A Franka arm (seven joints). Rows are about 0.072 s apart.
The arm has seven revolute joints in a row. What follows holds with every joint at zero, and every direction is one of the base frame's.
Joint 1 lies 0.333 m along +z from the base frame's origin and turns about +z.
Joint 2 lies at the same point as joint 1 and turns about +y.
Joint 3 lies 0.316 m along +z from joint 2 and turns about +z.
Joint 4 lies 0.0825 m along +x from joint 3 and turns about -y.
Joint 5 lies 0.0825 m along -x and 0.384 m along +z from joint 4 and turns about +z.
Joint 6 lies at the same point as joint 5 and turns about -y.
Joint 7 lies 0.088 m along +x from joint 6 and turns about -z.
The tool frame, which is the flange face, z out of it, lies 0.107 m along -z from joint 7; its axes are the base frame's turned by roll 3.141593, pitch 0 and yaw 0 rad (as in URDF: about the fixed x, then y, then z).
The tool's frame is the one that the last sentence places.
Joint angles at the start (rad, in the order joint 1, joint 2, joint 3, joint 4, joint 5, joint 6, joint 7):
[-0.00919, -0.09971, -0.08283, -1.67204, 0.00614, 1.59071, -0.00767]
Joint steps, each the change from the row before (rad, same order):
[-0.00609, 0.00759, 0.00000, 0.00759, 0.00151, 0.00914, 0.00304]
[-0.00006, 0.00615, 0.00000, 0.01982, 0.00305, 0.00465, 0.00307]
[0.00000, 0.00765, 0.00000, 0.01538, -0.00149, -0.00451, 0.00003]
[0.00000, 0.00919, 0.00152, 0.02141, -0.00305, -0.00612, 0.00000]
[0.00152, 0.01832, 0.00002, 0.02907, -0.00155, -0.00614, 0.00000]
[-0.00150, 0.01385, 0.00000, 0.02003, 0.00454, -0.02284, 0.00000]
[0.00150, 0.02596, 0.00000, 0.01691, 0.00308, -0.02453, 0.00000]
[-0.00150, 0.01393, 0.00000, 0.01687, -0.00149, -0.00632, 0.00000]
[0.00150, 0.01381, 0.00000, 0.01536, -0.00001, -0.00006, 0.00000]
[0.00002, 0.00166, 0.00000, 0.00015, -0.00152, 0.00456, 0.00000]
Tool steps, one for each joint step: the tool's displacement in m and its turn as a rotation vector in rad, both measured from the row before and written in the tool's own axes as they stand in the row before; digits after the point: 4 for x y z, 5 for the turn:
[0.0034, 0.0029, -0.0004, 0.00069, 0.00926, 0.00921]
[0.0029, -0.0005, -0.0065, 0.00249, 0.01835, 0.00313]
[0.0022, 0.0000, -0.0027, -0.00212, 0.00324, -0.00007]
[0.0027, -0.0008, -0.0046, -0.00384, 0.00611, -0.00168]
[0.0055, -0.0011, -0.0031, -0.00296, 0.00465, -0.00162]
[0.0021, 0.0000, 0.0003, 0.00336, -0.01659, 0.00147]
[0.0052, -0.0017, 0.0086, 0.00106, -0.03351, -0.00146]
[0.0037, 0.0007, 0.0003, -0.00263, -0.00332, 0.00151]
[0.0043, -0.0012, 0.0005, -0.00112, 0.00152, -0.00154]
[0.0010, 0.0001, 0.0005, -0.00166, 0.00305, 0.00004]

